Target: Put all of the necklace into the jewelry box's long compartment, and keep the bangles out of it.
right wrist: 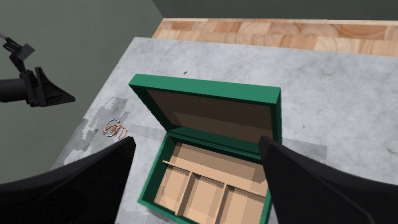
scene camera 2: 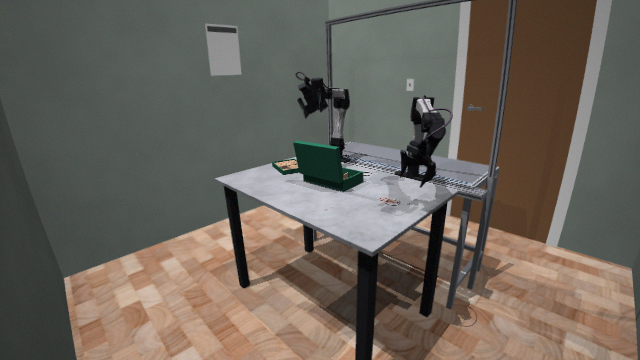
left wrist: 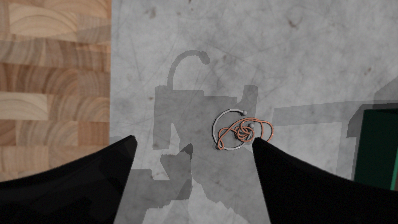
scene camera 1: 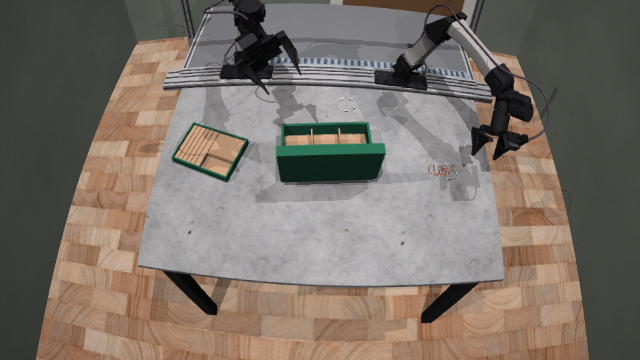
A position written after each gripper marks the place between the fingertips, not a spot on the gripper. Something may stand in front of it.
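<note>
A green jewelry box (scene camera 1: 329,160) (scene camera 2: 320,164) shares the scene with a green-rimmed tray (scene camera 1: 204,149). The tray is out of frame in the left wrist view, and it is out of frame in the right wrist view too. The robot's left gripper (scene camera 1: 483,158) is visible as well in its own wrist view (left wrist: 194,139), while the right gripper (scene camera 1: 284,84) also appears at (right wrist: 196,139).
</note>
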